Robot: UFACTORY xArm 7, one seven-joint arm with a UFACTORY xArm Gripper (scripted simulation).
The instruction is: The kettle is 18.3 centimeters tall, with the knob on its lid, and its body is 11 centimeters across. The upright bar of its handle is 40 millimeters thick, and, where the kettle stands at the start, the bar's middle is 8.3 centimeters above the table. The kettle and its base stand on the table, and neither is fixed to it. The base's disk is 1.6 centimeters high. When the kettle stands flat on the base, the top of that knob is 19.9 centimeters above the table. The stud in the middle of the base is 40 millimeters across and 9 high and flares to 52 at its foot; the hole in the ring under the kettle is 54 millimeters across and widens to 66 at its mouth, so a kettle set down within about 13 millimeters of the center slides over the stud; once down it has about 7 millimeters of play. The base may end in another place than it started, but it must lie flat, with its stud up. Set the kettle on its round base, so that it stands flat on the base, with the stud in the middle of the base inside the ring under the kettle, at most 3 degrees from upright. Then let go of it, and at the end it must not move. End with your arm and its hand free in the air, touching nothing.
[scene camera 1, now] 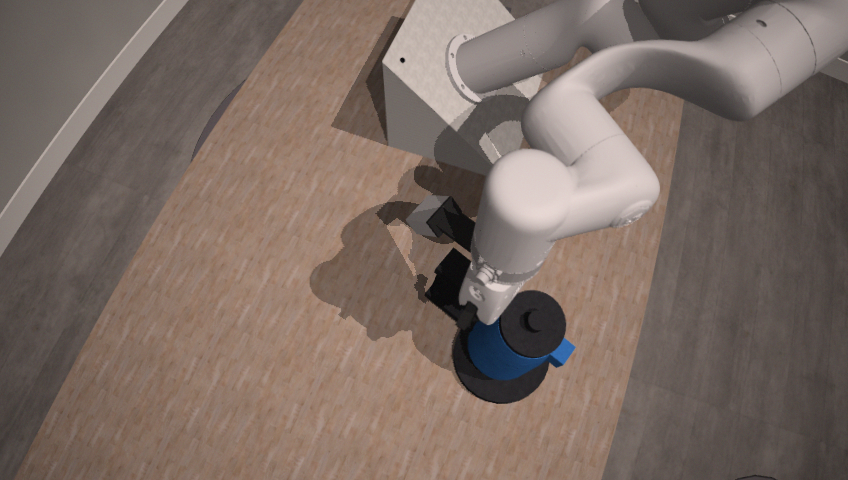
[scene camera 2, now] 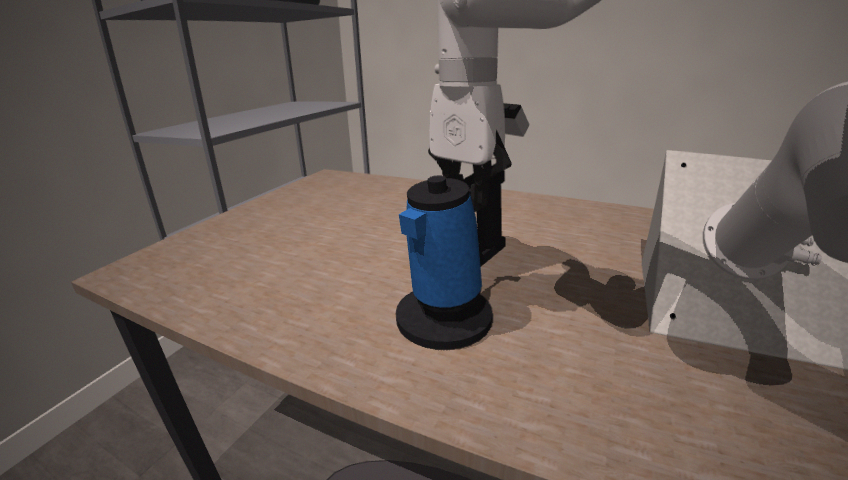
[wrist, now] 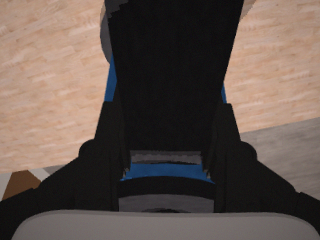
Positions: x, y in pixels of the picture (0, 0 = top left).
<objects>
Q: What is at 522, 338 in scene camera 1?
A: A blue kettle.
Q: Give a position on a blue kettle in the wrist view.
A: At 170, 69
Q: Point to a round black base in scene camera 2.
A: At 442, 330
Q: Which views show the blue kettle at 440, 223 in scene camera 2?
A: Scene camera 1, scene camera 2 and the wrist view: all of them.
</objects>
